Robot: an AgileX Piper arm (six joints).
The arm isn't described. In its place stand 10 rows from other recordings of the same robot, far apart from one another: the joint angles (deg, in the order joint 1, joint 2, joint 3, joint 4, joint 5, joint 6), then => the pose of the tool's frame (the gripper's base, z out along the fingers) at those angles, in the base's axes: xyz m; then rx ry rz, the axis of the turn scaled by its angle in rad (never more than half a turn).
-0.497 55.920 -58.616 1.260 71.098 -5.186 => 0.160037 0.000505 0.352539 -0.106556 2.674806 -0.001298
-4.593 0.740 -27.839 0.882 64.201 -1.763 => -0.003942 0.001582 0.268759 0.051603 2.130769 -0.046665
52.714 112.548 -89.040 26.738 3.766 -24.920 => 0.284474 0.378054 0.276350 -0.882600 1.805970 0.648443
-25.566 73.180 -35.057 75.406 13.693 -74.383 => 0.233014 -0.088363 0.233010 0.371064 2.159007 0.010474
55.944 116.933 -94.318 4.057 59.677 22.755 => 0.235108 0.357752 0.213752 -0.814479 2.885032 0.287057
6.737 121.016 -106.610 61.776 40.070 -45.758 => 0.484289 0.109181 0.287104 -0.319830 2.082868 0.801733
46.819 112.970 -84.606 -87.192 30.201 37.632 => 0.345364 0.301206 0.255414 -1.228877 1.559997 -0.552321
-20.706 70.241 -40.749 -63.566 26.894 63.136 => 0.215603 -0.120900 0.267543 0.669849 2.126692 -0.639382
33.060 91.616 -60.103 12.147 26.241 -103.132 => 0.277173 0.190513 0.240286 -2.243395 1.116279 -0.321200
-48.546 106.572 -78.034 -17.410 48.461 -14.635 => 0.239988 -0.302482 0.218972 0.624305 2.890212 -0.572457
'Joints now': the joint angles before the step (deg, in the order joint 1, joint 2, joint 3, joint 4, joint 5, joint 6). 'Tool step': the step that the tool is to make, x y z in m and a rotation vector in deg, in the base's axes. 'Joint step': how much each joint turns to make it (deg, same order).
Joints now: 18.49 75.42 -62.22 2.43 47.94 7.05
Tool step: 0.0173 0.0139 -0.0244 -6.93 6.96 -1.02
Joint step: 3.32 7.10 -2.63 -7.34 4.56 6.37
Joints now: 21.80 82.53 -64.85 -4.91 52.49 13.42
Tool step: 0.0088 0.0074 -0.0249 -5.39 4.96 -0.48
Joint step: 1.80 4.92 -0.21 -4.37 2.31 3.38
